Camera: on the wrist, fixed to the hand. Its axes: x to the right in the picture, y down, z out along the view.
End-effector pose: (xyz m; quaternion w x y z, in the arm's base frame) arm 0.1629 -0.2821 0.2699 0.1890 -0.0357 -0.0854 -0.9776
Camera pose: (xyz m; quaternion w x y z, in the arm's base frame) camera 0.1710 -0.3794 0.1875 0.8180 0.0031 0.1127 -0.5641
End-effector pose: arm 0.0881 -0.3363 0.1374 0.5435 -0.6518 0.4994 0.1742
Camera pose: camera -0.0010 -0.4248 0.1143 0.1162 -0.1957 0.8416 0.4897
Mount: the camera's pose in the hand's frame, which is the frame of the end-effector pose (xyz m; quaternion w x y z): 0.0194 0.0793 -0.0982 0.6963 -0.1286 0.1143 0.6968
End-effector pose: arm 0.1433 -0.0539 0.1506 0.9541 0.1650 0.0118 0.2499
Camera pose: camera 0.1125 0.0508 0.0844 0.5101 -0.0281 -0.0298 0.8592
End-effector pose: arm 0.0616 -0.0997 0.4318 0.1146 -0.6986 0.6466 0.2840
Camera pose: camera 0.0093 -0.1787 0.5174 0.2819 0.0831 -0.9136 -0.2809
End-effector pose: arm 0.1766 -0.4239 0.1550 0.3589 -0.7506 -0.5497 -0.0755
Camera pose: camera 0.2814 -0.4810 0.2005 0.2688 -0.9432 0.1910 0.0410
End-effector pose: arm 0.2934 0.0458 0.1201 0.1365 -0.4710 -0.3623 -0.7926
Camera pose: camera 0.2639 -0.0763 0.1430 0.6282 -0.5074 0.1935 -0.5572
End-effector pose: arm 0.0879 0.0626 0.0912 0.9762 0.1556 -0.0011 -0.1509
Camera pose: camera 0.1346 0.1585 0.0210 0.8050 -0.0007 0.0218 0.5928
